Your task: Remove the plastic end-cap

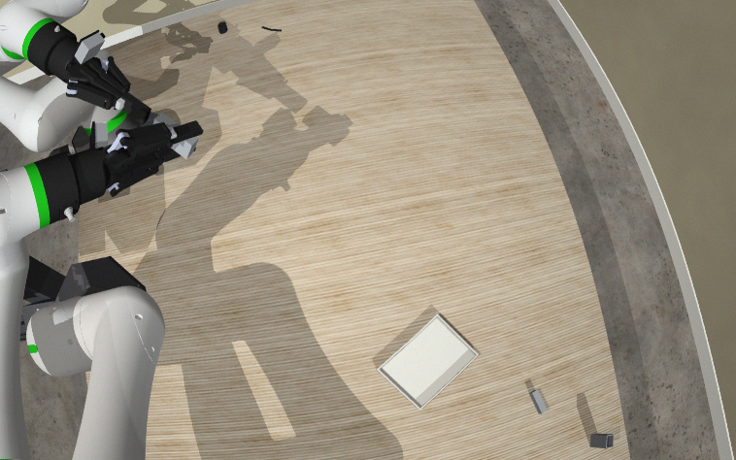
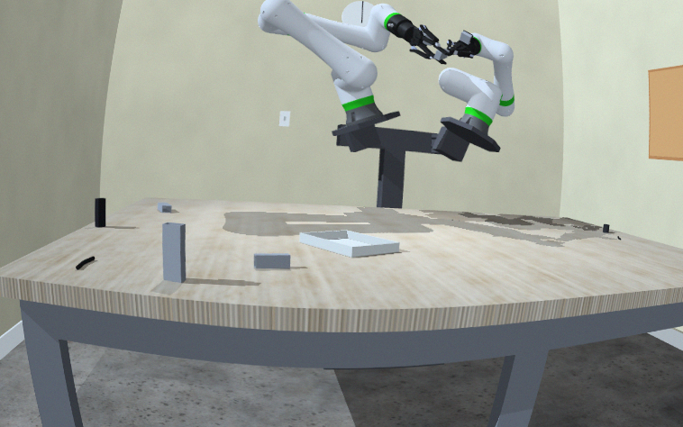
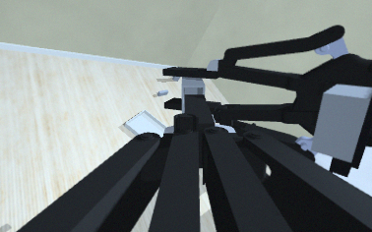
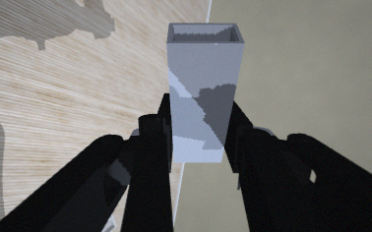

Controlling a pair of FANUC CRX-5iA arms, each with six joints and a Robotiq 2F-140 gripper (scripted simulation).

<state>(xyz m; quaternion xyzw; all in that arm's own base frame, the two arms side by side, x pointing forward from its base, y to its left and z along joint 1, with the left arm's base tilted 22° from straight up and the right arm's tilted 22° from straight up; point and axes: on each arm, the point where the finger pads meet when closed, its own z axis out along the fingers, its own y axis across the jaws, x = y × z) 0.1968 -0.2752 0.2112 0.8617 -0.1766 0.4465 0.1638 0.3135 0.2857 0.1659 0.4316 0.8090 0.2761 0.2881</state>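
Observation:
My right hand is 1 cm past the end-cap, 1 cm to the right of it and 1 cm below it. From my right hand the other things lie so: curved black piece 85 cm ahead, 90 cm to the right, 62 cm below; white parts tray 42 cm ahead, 32 cm to the right, 62 cm below; small black cylinder 12 cm behind, 91 cm to the left, 60 cm below.

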